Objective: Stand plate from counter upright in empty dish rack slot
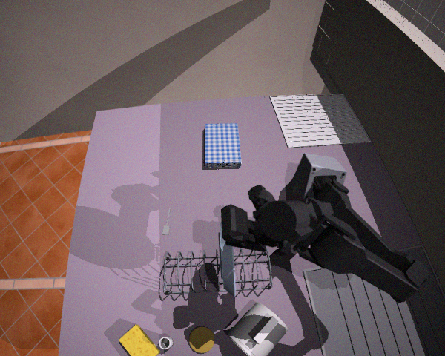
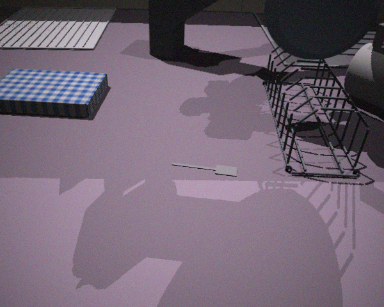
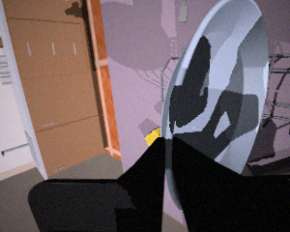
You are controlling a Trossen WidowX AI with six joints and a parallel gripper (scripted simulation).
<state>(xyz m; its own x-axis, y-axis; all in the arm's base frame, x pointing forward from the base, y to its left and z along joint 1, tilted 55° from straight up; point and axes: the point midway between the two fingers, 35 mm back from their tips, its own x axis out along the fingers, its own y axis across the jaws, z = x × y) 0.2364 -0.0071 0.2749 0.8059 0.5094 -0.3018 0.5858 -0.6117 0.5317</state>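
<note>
My hand is 20 mm short of the pale blue plate and 110 mm above it. From my hand the other things lie so: small cup (180 mm ahead, 220 mm to the left, 310 mm below); then yellow disc (80 mm ahead, 210 mm to the left, 320 mm below); then white toaster (70 mm behind, 190 mm to the left, 260 mm below).
</note>
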